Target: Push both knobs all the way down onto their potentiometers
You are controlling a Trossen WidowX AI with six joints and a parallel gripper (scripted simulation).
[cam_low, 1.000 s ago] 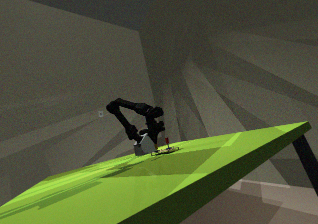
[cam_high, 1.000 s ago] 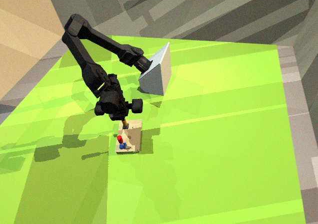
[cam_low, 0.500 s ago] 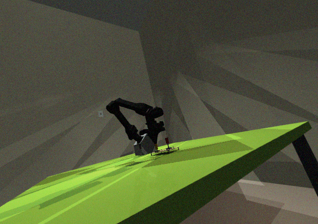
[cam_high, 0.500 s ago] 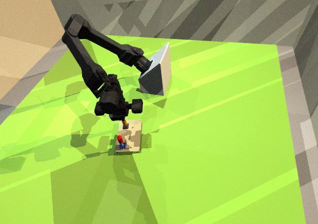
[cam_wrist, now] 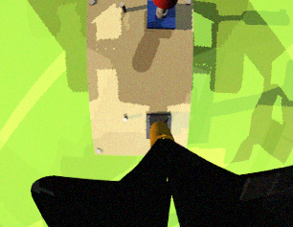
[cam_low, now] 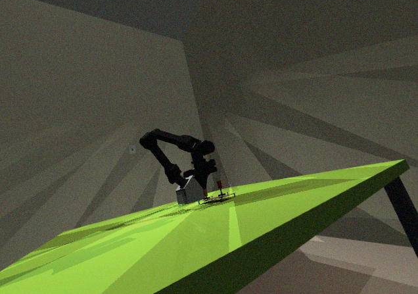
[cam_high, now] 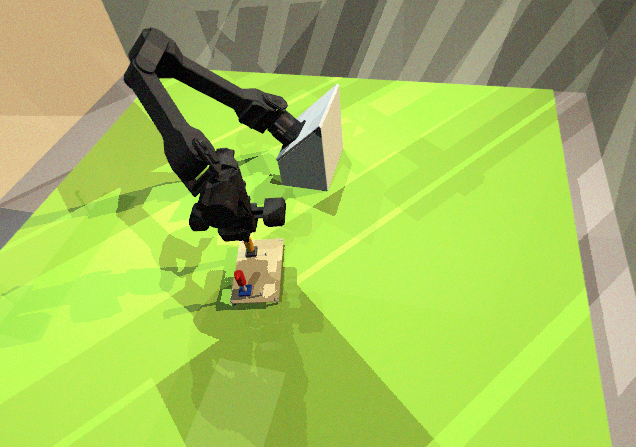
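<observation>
The blue potentiometer lies 10 cm ahead of my gripper tip, 3 cm to the left of it and 1 cm below it.
</observation>
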